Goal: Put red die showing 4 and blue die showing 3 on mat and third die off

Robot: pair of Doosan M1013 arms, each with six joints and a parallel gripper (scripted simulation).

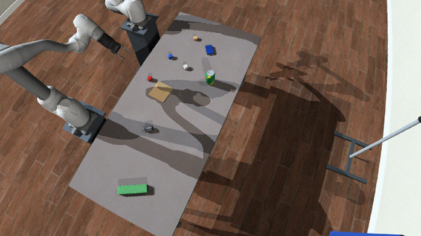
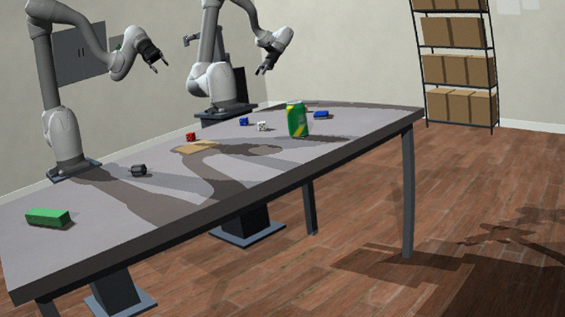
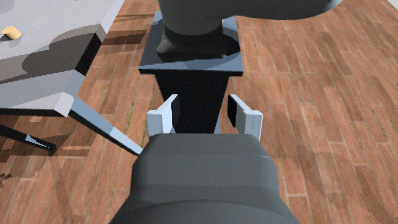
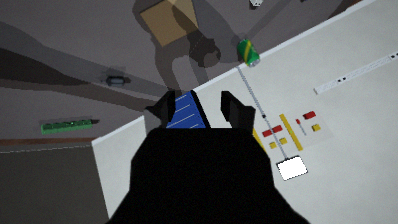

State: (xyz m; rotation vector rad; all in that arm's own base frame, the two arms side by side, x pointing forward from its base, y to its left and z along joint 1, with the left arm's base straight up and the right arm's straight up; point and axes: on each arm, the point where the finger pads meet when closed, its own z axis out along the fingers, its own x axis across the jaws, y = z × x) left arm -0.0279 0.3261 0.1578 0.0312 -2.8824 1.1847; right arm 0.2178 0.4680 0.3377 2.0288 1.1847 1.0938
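My right gripper is now 10 cm short of the red die, 4 cm to the right of it and 32 cm above it. Round my right hand: white die: 33 cm ahead, 22 cm to the left, 32 cm below; tan mat: 22 cm ahead, 4 cm to the right, 34 cm below; blue die: 17 cm ahead, 29 cm to the left, 32 cm below.
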